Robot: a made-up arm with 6 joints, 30 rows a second.
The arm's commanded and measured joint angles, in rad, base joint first. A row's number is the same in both.
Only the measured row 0 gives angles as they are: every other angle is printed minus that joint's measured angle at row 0.
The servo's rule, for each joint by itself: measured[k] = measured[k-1] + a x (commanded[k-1-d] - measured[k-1]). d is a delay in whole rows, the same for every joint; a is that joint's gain. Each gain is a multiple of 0.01, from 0.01 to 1. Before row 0 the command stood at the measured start. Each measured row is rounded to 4 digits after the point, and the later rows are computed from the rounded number. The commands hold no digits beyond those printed.
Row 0, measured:
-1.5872, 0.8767, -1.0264, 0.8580, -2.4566, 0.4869
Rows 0 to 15, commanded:
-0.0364, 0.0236, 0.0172, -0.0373, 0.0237, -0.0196
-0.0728, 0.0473, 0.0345, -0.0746, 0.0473, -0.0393
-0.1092, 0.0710, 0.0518, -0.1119, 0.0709, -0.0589
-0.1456, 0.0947, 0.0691, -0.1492, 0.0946, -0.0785
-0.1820, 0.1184, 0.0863, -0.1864, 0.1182, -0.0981
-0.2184, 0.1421, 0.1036, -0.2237, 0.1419, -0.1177
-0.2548, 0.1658, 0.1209, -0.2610, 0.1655, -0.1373
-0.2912, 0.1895, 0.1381, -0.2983, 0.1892, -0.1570
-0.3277, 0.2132, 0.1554, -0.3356, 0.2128, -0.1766
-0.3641, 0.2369, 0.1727, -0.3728, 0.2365, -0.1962
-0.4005, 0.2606, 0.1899, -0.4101, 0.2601, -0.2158
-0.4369, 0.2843, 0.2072, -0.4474, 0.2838, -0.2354
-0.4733, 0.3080, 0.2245, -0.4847, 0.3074, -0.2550
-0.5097, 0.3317, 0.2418, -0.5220, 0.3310, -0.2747
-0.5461, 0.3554, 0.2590, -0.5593, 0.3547, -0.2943
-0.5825, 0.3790, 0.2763, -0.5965, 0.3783, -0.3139
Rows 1 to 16, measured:
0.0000, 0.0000, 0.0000, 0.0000, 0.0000, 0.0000
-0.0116, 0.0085, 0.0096, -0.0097, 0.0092, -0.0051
-0.0312, 0.0225, 0.0235, -0.0266, 0.0241, -0.0140
-0.0562, 0.0400, 0.0393, -0.0488, 0.0424, -0.0257
-0.0848, 0.0597, 0.0560, -0.0749, 0.0628, -0.0394
-0.1159, 0.0808, 0.0730, -0.1039, 0.0844, -0.0547
-0.1487, 0.1029, 0.0901, -0.1350, 0.1068, -0.0711
-0.1827, 0.1255, 0.1073, -0.1678, 0.1297, -0.0883
-0.2174, 0.1485, 0.1245, -0.2017, 0.1529, -0.1062
-0.2527, 0.1718, 0.1418, -0.2365, 0.1763, -0.1245
-0.2883, 0.1952, 0.1591, -0.2719, 0.1998, -0.1431
-0.3242, 0.2187, 0.1763, -0.3078, 0.2233, -0.1620
-0.3603, 0.2423, 0.1936, -0.3441, 0.2469, -0.1811
-0.3965, 0.2660, 0.2109, -0.3807, 0.2705, -0.2003
-0.4327, 0.2897, 0.2282, -0.4174, 0.2941, -0.2196
-0.4690, 0.3134, 0.2454, -0.4543, 0.3177, -0.2390
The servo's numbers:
d 1
a 0.32 0.36 0.56 0.26 0.39 0.26

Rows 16 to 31, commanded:
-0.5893, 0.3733, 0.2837, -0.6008, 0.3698, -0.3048
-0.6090, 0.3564, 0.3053, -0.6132, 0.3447, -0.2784
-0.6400, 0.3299, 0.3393, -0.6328, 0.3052, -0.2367
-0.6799, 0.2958, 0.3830, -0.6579, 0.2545, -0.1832
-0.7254, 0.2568, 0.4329, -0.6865, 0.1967, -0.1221
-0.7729, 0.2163, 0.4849, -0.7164, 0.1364, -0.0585
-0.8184, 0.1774, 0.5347, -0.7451, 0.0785, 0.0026
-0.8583, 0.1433, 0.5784, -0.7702, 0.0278, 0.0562
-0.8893, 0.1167, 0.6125, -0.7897, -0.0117, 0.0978
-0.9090, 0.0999, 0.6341, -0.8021, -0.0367, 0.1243
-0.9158, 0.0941, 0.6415, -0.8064, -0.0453, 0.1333
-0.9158, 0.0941, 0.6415, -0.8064, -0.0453, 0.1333
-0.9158, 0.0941, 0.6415, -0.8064, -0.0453, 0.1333
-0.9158, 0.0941, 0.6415, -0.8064, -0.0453, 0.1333
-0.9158, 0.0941, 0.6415, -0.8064, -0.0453, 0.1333
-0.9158, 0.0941, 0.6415, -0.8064, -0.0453, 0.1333
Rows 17 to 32, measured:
-0.5053, 0.3370, 0.2627, -0.4913, 0.3413, -0.2585
-0.5322, 0.3501, 0.2745, -0.5198, 0.3524, -0.2705
-0.5568, 0.3524, 0.2917, -0.5441, 0.3494, -0.2726
-0.5834, 0.3443, 0.3184, -0.5672, 0.3322, -0.2633
-0.6143, 0.3268, 0.3546, -0.5908, 0.3019, -0.2425
-0.6499, 0.3016, 0.3984, -0.6157, 0.2609, -0.2112
-0.6893, 0.2709, 0.4468, -0.6419, 0.2123, -0.1715
-0.7306, 0.2372, 0.4960, -0.6687, 0.1601, -0.1262
-0.7715, 0.2034, 0.5421, -0.6951, 0.1085, -0.0788
-0.8092, 0.1722, 0.5815, -0.7197, 0.0616, -0.0329
-0.8411, 0.1462, 0.6110, -0.7411, 0.0233, 0.0080
-0.8650, 0.1274, 0.6281, -0.7581, -0.0035, 0.0406
-0.8813, 0.1154, 0.6356, -0.7707, -0.0198, 0.0647
-0.8923, 0.1077, 0.6389, -0.7800, -0.0297, 0.0825
-0.8998, 0.1028, 0.6404, -0.7869, -0.0358, 0.0957
-0.9049, 0.0997, 0.6410, -0.7920, -0.0395, 0.1055

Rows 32 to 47, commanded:
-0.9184, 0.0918, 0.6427, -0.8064, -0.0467, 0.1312
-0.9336, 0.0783, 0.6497, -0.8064, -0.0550, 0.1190
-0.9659, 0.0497, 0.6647, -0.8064, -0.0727, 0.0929
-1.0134, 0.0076, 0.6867, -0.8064, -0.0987, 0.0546
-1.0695, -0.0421, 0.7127, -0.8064, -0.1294, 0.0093
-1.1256, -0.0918, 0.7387, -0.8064, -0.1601, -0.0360
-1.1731, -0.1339, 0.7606, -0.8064, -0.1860, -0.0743
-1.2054, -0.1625, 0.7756, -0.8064, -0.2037, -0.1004
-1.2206, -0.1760, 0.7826, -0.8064, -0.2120, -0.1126
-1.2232, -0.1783, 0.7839, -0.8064, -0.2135, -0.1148
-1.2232, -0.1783, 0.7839, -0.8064, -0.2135, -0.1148
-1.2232, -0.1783, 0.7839, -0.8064, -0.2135, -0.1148
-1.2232, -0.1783, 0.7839, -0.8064, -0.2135, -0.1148
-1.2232, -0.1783, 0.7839, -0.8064, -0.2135, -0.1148
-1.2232, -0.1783, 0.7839, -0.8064, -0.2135, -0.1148
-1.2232, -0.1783, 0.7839, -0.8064, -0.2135, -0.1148
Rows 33 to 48, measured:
-0.9084, 0.0977, 0.6413, -0.7957, -0.0418, 0.1127
-0.9116, 0.0956, 0.6421, -0.7985, -0.0437, 0.1175
-0.9186, 0.0894, 0.6464, -0.8006, -0.0481, 0.1179
-0.9337, 0.0751, 0.6566, -0.8021, -0.0577, 0.1114
-0.9592, 0.0508, 0.6735, -0.8032, -0.0737, 0.0966
-0.9945, 0.0174, 0.6955, -0.8040, -0.0954, 0.0739
-1.0365, -0.0219, 0.7197, -0.8046, -0.1206, 0.0453
-1.0802, -0.0622, 0.7426, -0.8051, -0.1461, 0.0142
-1.1203, -0.0983, 0.7611, -0.8054, -0.1686, -0.0156
-1.1524, -0.1263, 0.7731, -0.8057, -0.1855, -0.0408
-1.1751, -0.1450, 0.7791, -0.8059, -0.1964, -0.0600
-1.1905, -0.1570, 0.7818, -0.8060, -0.2031, -0.0742
-1.2010, -0.1647, 0.7830, -0.8061, -0.2072, -0.0848
-1.2081, -0.1696, 0.7835, -0.8062, -0.2097, -0.0926
-1.2129, -0.1727, 0.7837, -0.8063, -0.2112, -0.0984
-1.2162, -0.1747, 0.7838, -0.8063, -0.2121, -0.1027

